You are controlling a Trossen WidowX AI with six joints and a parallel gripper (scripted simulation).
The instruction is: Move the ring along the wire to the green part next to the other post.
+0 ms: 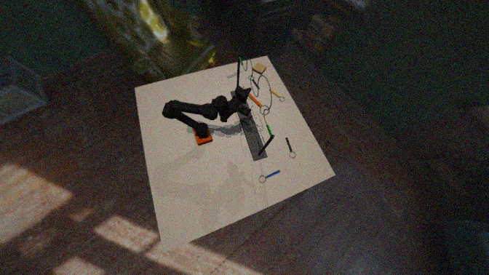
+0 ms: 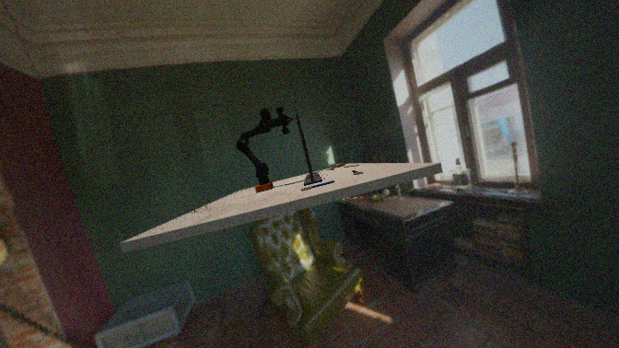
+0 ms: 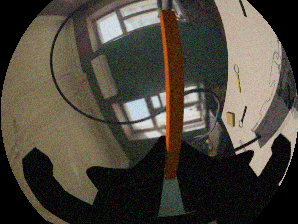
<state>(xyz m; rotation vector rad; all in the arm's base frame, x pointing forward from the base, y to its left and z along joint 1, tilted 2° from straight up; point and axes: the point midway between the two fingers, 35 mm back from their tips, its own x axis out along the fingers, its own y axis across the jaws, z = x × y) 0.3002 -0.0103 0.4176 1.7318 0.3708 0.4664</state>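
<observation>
The ring with orange handle lies 90 mm to the right of my gripper tip, 20 mm below it and 20 mm ahead of it. Also, from my gripper tip: yellow-handled ring (460 mm below, 390 mm ahead, 200 mm to the left); blue-handled ring (460 mm below, 430 mm to the right, 40 mm ahead); black-handled ring (460 mm below, 300 mm to the right, 290 mm ahead).
</observation>
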